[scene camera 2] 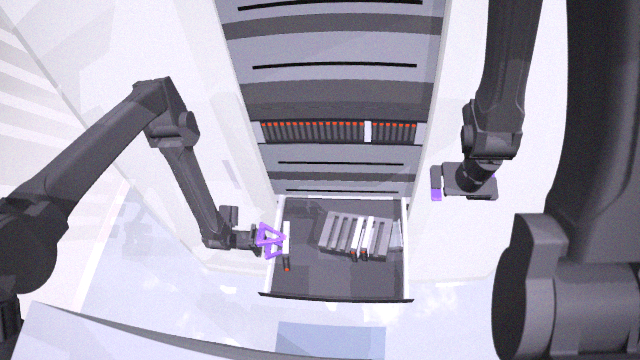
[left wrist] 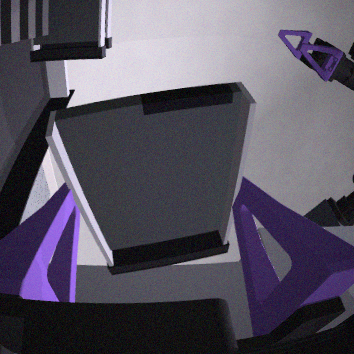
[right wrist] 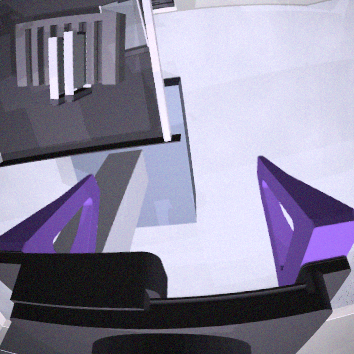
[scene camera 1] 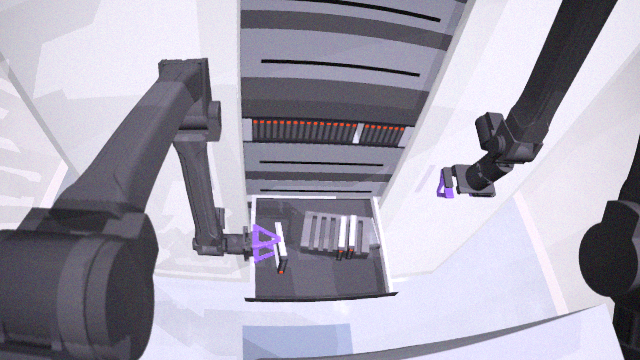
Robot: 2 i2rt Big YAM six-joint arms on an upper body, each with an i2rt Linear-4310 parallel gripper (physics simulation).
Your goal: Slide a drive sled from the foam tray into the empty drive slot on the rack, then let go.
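Places are measured from the left arm's base along level axes (x back, y right, z up), in millimetres.
Pixels of known places: left gripper, fingertip midpoint: (scene camera 2: 288, 243) (left wrist: 157, 184) (scene camera 1: 280, 245); right gripper, fingertip midpoint: (scene camera 2: 454, 195) (left wrist: 288, 38) (right wrist: 173, 172) (scene camera 1: 453, 193); right arm's base, link origin: (left wrist: 339, 216).
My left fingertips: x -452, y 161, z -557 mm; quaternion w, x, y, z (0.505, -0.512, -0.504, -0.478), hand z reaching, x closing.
For each thing: its top centre in the pictures, then the offset to it from my left fingertips. "spot": a spot on its surface instead.
- drive sled, top centre: (left wrist: 248, 200) (scene camera 1: 279, 240) (scene camera 2: 283, 239) dx +10, dy -3, dz +48 mm
- grey foam tray, top centre: (right wrist: 59, 50) (scene camera 2: 357, 231) (scene camera 1: 338, 230) dx -97, dy +187, dz -95 mm
- rack, surface spot: (scene camera 2: 330, 47) spot: dx -251, dy +130, dz +449 mm
- dark open drawer with white side walls, surface spot: (right wrist: 159, 85) (scene camera 1: 387, 262) spot: dx +6, dy +351, dz -137 mm
My left gripper (scene camera 1: 277, 242) (scene camera 2: 281, 242) (left wrist: 157, 184) is shut on a drive sled (scene camera 1: 282, 246) (scene camera 2: 286, 234) (left wrist: 150, 145), a dark flat plate with pale edges, across its two long edges. The sled shows edge-on over the drawer's left part, its orange-marked end toward the picture's bottom. The grey foam tray (scene camera 1: 306, 235) (scene camera 2: 325, 240) (right wrist: 111, 50) holds two more sleds (scene camera 1: 342, 235) (scene camera 2: 367, 234) (right wrist: 69, 62). The empty drive slot (scene camera 1: 358, 133) (scene camera 2: 368, 131) is a pale gap in the orange-marked row on the rack (scene camera 1: 325, 45) (scene camera 2: 330, 47). My right gripper (scene camera 1: 459, 192) (scene camera 2: 464, 187) (right wrist: 173, 172) is open and empty.
The foam tray lies in a dark open drawer with white side walls (scene camera 1: 386, 260) (scene camera 2: 406, 250) (right wrist: 159, 85), below the drive row. Pale panels flank the rack on both sides. The right gripper hangs to the right of the drawer, well apart from it.
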